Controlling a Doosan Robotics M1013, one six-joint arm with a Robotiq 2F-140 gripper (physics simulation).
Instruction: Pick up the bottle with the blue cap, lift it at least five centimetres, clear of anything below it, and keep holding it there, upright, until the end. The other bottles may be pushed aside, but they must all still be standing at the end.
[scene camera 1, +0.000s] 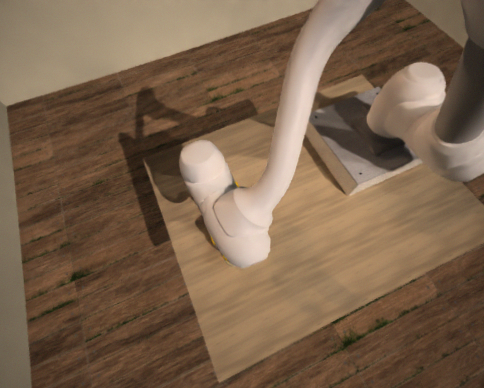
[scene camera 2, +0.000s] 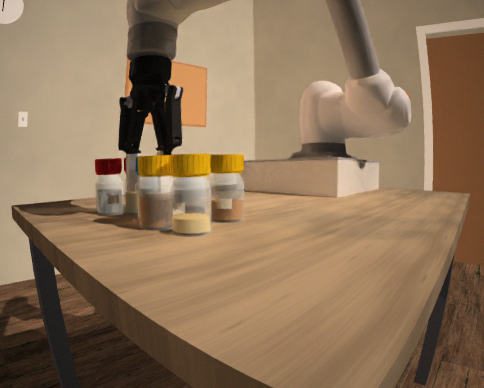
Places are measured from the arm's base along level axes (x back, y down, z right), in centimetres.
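Where they show: gripper, fingertip midpoint: (scene camera 2: 148, 191); arm's base, link origin: (scene camera 1: 381, 132).
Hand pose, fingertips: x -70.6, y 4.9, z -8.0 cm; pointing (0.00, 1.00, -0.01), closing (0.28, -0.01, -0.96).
Observation:
Each offset is from my fingertips to the centre of the thing. "spot": to the spot under its first point. Level surfaces: height alone.
In scene camera 2, a thin blue sliver of the blue cap {dz -0.4, dx +0.4, dy -4.6 cm} (scene camera 2: 137, 164) shows behind the left edge of a yellow-capped bottle {dz -7.0, dx -2.5, dy -0.6 cm} (scene camera 2: 155, 205); the rest of that bottle is hidden. My gripper (scene camera 2: 146, 192) points down, partly open, its fingers lowered among the bottles. The left finger stands just left of the blue sliver; the right fingertip is hidden behind the yellow-capped bottles. The blue cap appears between the fingers, with no grip seen. In scene camera 1 the arm hides the gripper and the blue cap.
Two more yellow-capped bottles {dz -13.3, dx -0.9, dy -0.6 cm} (scene camera 2: 191, 200) {dz -9.7, dx +9.1, dy -0.6 cm} (scene camera 2: 227, 192) stand upright to the right. A red-capped bottle {dz +10.4, dx -3.3, dy -0.6 cm} (scene camera 2: 108, 190) stands left of the fingers. Another red cap {spot: dz +7.1, dx -1.0, dy -4.5 cm} (scene camera 2: 125, 165) shows partly behind the left finger. The robot's base block (scene camera 1: 328, 160) (scene camera 2: 300, 177) sits on the table {dy +4.7 cm} (scene camera 1: 320, 280) (scene camera 2: 280, 280).

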